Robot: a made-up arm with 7 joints.
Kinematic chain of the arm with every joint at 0, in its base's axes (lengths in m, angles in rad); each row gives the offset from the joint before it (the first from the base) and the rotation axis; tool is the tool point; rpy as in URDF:
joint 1: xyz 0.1 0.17 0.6 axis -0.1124 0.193 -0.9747
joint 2: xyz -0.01 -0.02 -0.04 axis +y
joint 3: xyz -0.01 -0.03 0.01 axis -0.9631 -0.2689 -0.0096
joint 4: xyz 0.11 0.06 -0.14 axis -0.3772 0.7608 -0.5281
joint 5: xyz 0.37 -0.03 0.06 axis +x
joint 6: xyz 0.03 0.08 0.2 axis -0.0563 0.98 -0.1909
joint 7: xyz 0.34 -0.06 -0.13 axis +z
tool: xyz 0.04 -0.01 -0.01 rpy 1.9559 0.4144 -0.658
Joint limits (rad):
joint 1: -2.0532..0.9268
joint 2: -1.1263..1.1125
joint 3: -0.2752..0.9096
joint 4: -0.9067..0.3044
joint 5: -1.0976..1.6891
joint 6: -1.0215..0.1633
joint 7: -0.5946..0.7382
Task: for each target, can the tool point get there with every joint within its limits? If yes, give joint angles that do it. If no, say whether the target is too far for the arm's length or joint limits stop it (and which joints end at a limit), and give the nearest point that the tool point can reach.
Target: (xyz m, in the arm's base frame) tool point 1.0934 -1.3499 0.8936
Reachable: no: too far | nearest point 0.6184 -0.6228 0.7355 | short by 0.883 m
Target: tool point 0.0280 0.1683 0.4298
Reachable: no: joint limits stop it (at a limit: joint 1, joint 2, joint 3, joint 4, joint 5, joint 6, joint 7) | nearest point -0.4874 0.4657 0.3006 | short by 0.609 m
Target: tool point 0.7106 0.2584 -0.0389
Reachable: yes | joints 0.0189 0.8768 -0.1434 -0.2054 -0.5392 -0.0440 0.3270
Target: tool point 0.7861 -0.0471 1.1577
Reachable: yes | joints -0.0795 -0.5791 0.0331 -0.1426 1.4560 -0.6305 0.2186
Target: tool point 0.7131 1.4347 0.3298
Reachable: no: too far | nearest point 0.5208 1.0438 0.4008 | short by 0.441 m
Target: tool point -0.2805 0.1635 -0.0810
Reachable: no: joint limits stop it (at a limit: joint 1, joint 2, joint 3, joint 5, joint 6, joint 7) | nearest point -0.4886 0.3206 -0.0479 | short by 0.263 m
